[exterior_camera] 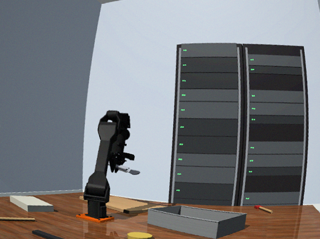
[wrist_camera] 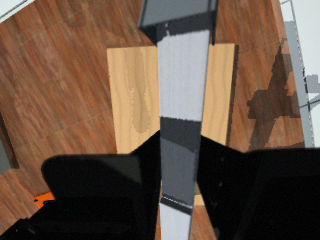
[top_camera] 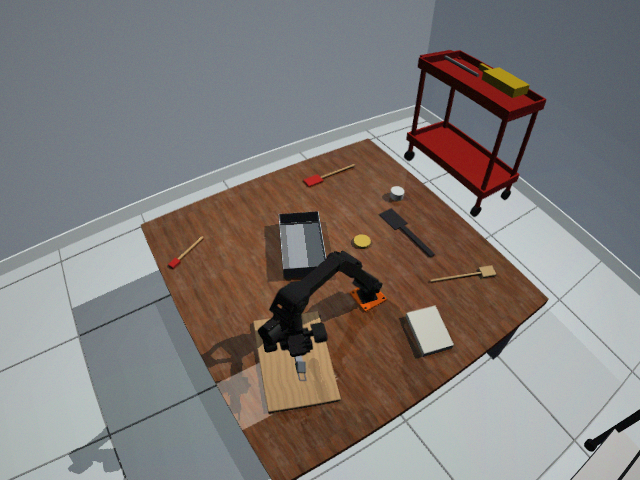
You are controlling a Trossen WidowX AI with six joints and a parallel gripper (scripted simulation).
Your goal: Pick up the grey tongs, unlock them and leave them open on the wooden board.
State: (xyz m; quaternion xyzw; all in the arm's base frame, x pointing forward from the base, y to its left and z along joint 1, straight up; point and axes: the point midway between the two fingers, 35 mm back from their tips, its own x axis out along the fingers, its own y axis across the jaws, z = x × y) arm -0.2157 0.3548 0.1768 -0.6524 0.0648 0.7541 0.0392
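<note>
The wooden board lies 60 mm ahead of my gripper tip, 10 mm to the right of it and 150 mm below it. The rest, counted from my gripper tip: pale block: 10 mm behind, 500 mm to the right, 140 mm below; then yellow disc: 480 mm ahead, 450 mm to the right, 150 mm below; then grey roasting tin: 540 mm ahead, 200 mm to the right, 130 mm below.
</note>
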